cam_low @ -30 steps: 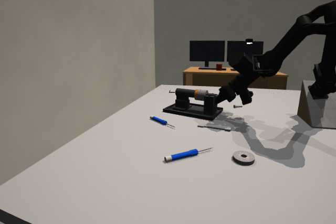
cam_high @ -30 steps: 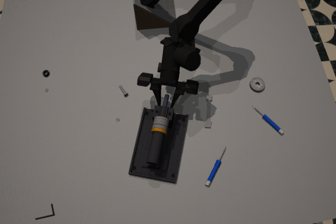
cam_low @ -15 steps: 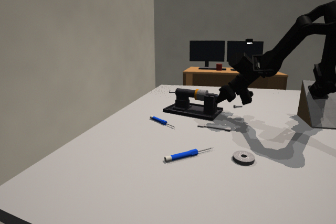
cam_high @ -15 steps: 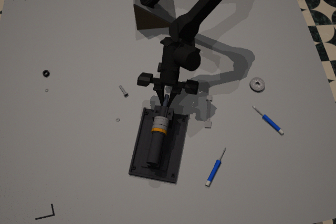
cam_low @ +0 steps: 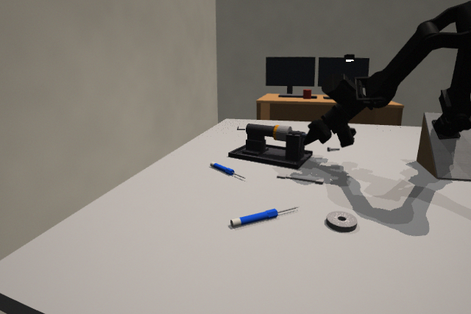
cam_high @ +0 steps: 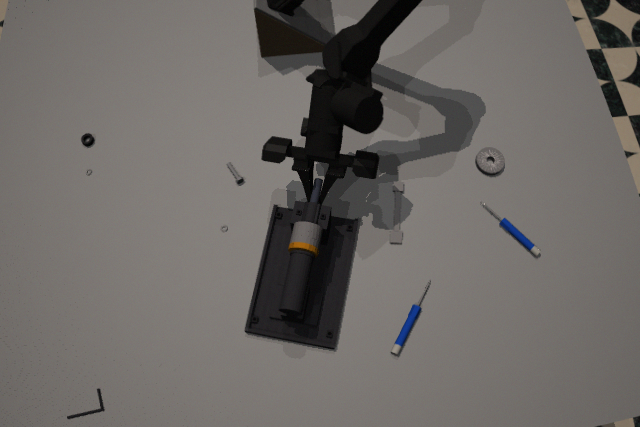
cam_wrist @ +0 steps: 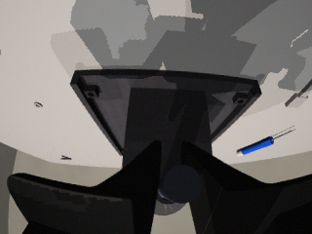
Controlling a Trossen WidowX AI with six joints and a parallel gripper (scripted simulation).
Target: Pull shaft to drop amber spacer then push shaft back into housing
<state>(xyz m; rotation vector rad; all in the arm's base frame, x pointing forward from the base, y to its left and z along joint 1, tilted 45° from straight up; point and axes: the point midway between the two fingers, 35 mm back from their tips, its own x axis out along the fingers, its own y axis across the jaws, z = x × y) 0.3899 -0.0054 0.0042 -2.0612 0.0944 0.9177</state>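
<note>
Now: the shaft 7 cm ahead of my hand and 3 cm to the right of it. Also, from my hand: bolt: 13 cm to the right, 8 cm behind, 7 cm below; then amber spacer: 11 cm ahead, 4 cm to the right; then grey bar: 13 cm to the left, 8 cm below, 4 cm ahead.
</note>
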